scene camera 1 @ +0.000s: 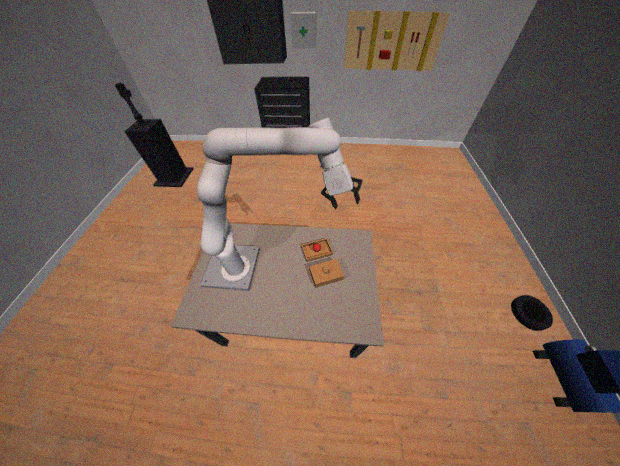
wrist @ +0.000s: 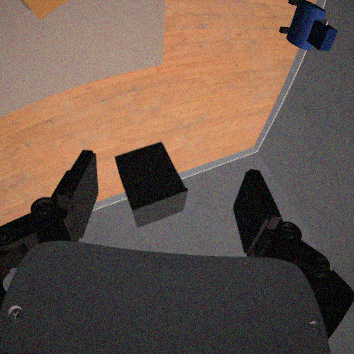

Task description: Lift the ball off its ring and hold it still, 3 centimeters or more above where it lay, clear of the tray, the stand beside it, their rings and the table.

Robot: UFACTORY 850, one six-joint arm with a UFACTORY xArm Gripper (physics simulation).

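Observation:
A red ball (scene camera 1: pixel 316 247) lies in the shallow orange-brown tray (scene camera 1: pixel 311 259) on the grey table; its ring is too small to make out. The stand (scene camera 1: pixel 334 278), an orange-brown block with a small ring (scene camera 1: pixel 326 270) on top, is beside the tray, nearer the camera. My gripper (scene camera 1: pixel 346 204) (wrist: pixel 169 180) is open and empty, high above the table and off toward its far side, well away from the ball. The ball does not show in the wrist view, where a corner of an orange-brown piece (wrist: pixel 42 9) shows at the top left.
The grey table (scene camera 1: pixel 280 305) (wrist: pixel 115 50) carries the arm's base plate (scene camera 1: pixel 212 279) at the left. A black drawer cabinet (scene camera 1: pixel 284 102) stands by the back wall, a black pedestal (scene camera 1: pixel 159 152) at the left. A blue object (scene camera 1: pixel 576 375) and a black disc (scene camera 1: pixel 531 312) are on the right.

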